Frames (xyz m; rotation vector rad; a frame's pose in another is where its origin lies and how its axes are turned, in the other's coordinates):
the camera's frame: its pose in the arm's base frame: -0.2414 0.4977 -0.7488 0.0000 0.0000 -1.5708
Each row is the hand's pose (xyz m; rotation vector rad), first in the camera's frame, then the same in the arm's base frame.
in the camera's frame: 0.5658 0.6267 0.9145 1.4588 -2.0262 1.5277
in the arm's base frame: 0.3853 -0.0681 0.1657 -0.3381 -2.0765 0.7224
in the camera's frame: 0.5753 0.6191 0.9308 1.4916 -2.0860 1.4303
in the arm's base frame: 0.3777 -0.0776 0.1820 -0.3577 -2.1529 0.6787
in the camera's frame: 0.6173 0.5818 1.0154 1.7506 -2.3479 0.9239
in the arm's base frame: 0.3404 -0.1196 0.2666 -0.3767 -2.5844 0.5142
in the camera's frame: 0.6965 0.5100 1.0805 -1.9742 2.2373 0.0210
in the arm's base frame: 0.2686 -0.1988 0.3317 0.1881 3.0104 -0.1536
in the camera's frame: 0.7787 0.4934 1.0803 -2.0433 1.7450 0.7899
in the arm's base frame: 0.2520 -0.2810 0.3315 -0.1954 2.4817 0.2017
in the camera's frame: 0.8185 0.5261 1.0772 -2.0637 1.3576 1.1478
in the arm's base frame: 0.2847 -0.3208 0.3284 -0.4458 2.1599 0.3601
